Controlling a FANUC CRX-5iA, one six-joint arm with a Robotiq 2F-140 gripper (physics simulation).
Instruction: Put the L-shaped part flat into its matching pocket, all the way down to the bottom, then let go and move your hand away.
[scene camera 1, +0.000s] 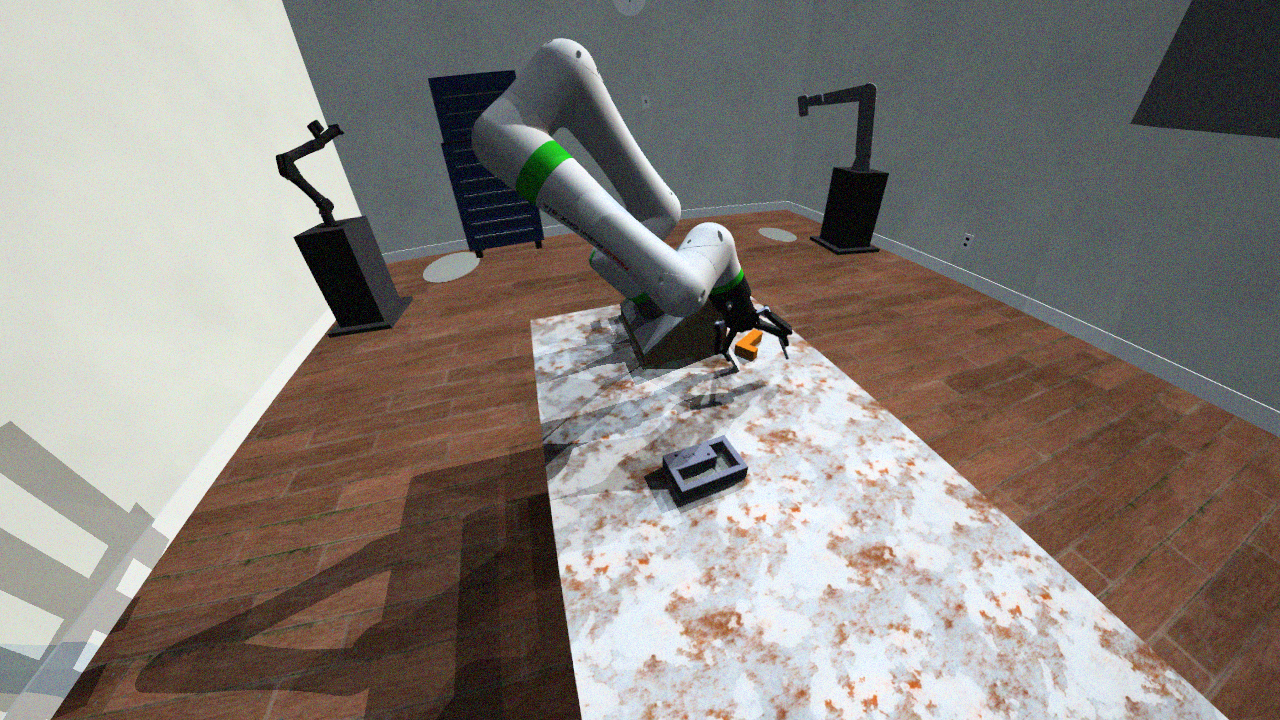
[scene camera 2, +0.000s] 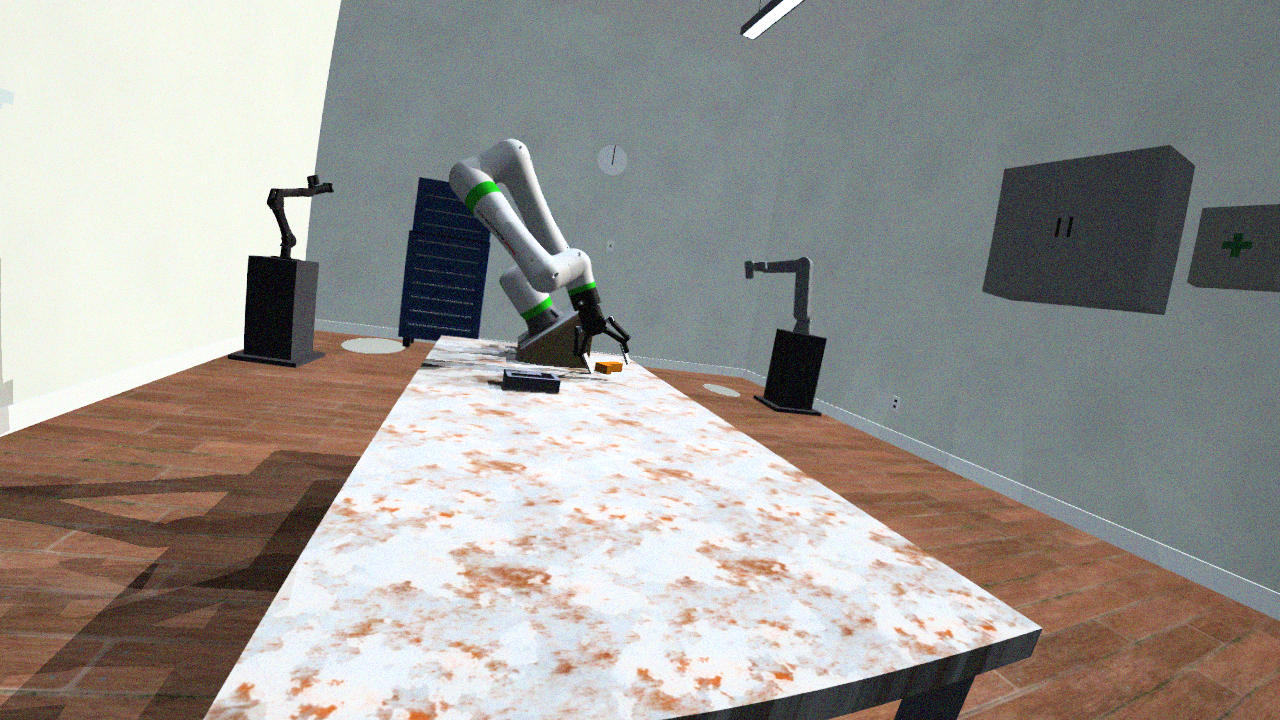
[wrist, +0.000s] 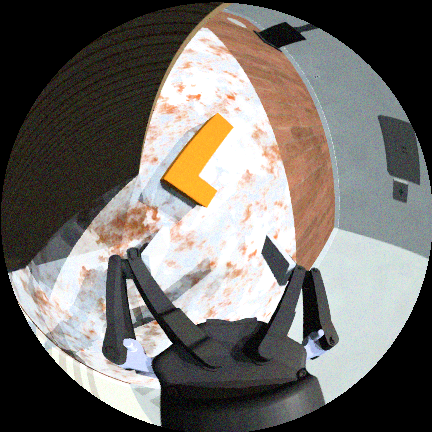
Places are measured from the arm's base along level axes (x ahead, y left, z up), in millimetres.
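Where they show: gripper, fingertip midpoint: (scene camera 1: 762, 361) (scene camera 2: 609, 368) (wrist: 218, 240); arm's base, origin of the base link: (scene camera 2: 547, 325).
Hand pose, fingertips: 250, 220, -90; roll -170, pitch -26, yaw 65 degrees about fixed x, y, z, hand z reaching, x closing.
Each offset is from my fingertips to the top centre of the thing, as dx, dy, dz. Level surfaces: height alone.
The orange L-shaped part {-104, +24, -1} (scene camera 1: 746, 347) (scene camera 2: 608, 368) (wrist: 192, 162) lies flat on the table near the arm's base. My gripper (scene camera 1: 760, 362) (scene camera 2: 608, 364) (wrist: 218, 240) is wide open and tilted, with its fingers close to the part. In the wrist view the part lies beyond and between the fingertips, more toward the left one, and no finger is seen touching it. The dark grey pocket block {+284, -254, +6} (scene camera 1: 687, 455) (scene camera 2: 531, 385) stands on the table, nearer the scene cameras than the part. Its opening faces up, and the part is outside it. The block does not show in the wrist view.
The arm's wedge-shaped base (scene camera 1: 675, 338) (scene camera 2: 554, 344) stands beside the part on the long mottled table {dz -31} (scene camera 1: 805, 555) (scene camera 2: 572, 501). A dark ribbed surface (wrist: 75, 100) fills the upper left of the wrist view, close to the part. The table's edge runs along the part's other side.
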